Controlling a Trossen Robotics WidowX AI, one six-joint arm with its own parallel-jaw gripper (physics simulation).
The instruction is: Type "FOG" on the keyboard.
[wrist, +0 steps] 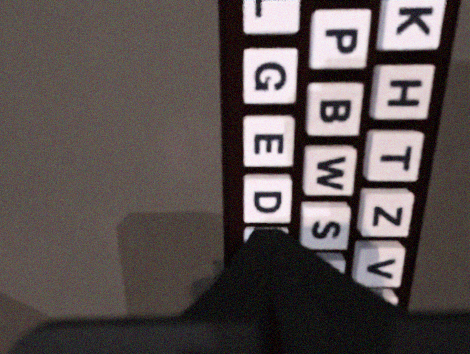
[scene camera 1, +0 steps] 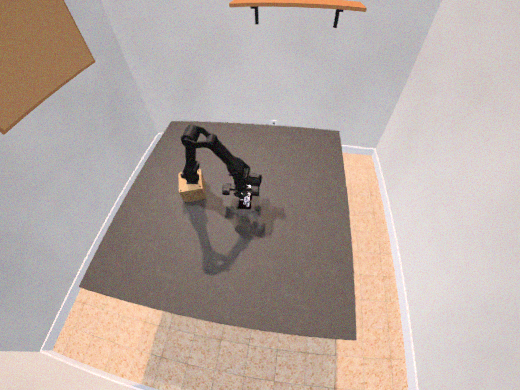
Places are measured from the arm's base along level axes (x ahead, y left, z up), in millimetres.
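Pixels of known places: gripper, fingertip midpoint: [wrist: 266, 241] [scene camera 1: 241, 198]; arm's base, origin of the base link: [scene camera 1: 192, 179].
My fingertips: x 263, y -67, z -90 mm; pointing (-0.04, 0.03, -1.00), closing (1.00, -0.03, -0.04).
Observation:
Ahead of a thing's pixels: the offset from my fingertips to its top centre. Level surfaces: height alone.
The keyboard {20 mm ahead, 37 mm left, 3 mm up} [scene camera 1: 244, 206] [wrist: 232, 150] is a narrow dark board with white letter keys, lying under the gripper. In the wrist view the G key {2 mm ahead, 52 mm left, 3 mm up} [wrist: 270, 76] is in the left column near the top, with the E key {1 mm ahead, 34 mm left, 3 mm up} [wrist: 269, 141] and the D key {0 mm ahead, 15 mm left, 3 mm up} [wrist: 267, 199] below it. My gripper [wrist: 266, 241] is shut and empty. Its tips cover most of the key just below D; that key's letter is hidden. Whether the tips touch that key I cannot tell. The F and O keys cannot be made out in the wrist view.
In the wrist view the P, B, W and S keys stand in the middle column, and K, H, T, Z and V in the right one. The arm's wooden base block [scene camera 1: 192, 192] stands left of the keyboard on the dark table top {12 mm down} [scene camera 1: 300, 280]. Shadows of the arm fall beside the keyboard.

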